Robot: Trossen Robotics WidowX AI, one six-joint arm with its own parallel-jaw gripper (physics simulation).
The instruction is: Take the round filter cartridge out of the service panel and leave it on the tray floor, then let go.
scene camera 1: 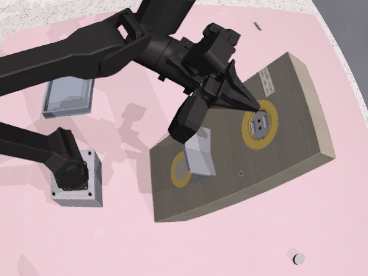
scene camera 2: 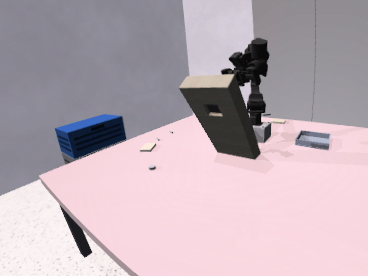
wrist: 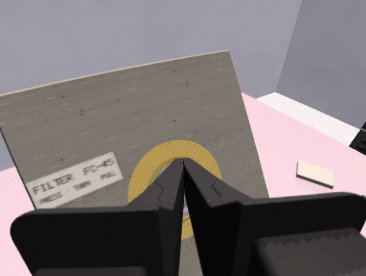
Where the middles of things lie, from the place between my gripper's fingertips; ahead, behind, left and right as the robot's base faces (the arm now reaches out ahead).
My gripper is now 6 cm to the right of the label reading FILTER FC-45 (wrist: 53, 190), 3 cm short of it and 1 cm above it. Also, from my hand: grey tray (scene camera 1: 67, 96) (39 cm behind, 30 cm to the left, 30 cm below).
